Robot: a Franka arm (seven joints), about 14 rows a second.
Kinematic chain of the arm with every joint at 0, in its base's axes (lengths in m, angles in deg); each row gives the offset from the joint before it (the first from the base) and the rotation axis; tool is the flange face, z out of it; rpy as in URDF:
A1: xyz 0 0 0.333 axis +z
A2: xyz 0 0 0 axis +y
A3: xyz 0 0 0.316 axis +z
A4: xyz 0.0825 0 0 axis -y
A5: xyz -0.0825 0 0.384 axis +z
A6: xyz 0 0 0 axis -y
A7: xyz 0.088 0 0 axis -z
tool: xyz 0 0 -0.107 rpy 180 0 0
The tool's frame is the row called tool.
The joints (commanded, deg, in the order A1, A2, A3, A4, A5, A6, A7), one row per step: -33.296 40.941 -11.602 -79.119 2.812 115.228 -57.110; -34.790 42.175 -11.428 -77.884 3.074 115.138 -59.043; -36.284 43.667 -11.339 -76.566 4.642 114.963 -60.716; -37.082 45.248 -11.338 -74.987 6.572 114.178 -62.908; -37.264 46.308 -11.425 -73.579 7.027 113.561 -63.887; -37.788 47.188 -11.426 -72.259 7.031 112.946 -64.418; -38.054 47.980 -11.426 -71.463 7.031 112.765 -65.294
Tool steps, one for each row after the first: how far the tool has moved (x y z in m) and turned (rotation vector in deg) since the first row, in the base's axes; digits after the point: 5 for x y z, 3 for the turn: -0.00793 -0.01409 -0.00607 0.393 -0.020 0.585; -0.01596 -0.02756 -0.01494 1.614 -0.691 0.218; -0.01837 -0.03453 -0.02373 3.344 -1.332 0.830; -0.01697 -0.03772 -0.02693 3.761 -1.354 1.512; -0.01871 -0.04359 -0.02866 3.884 -1.192 1.674; -0.01935 -0.04671 -0.03281 4.036 -1.020 2.382
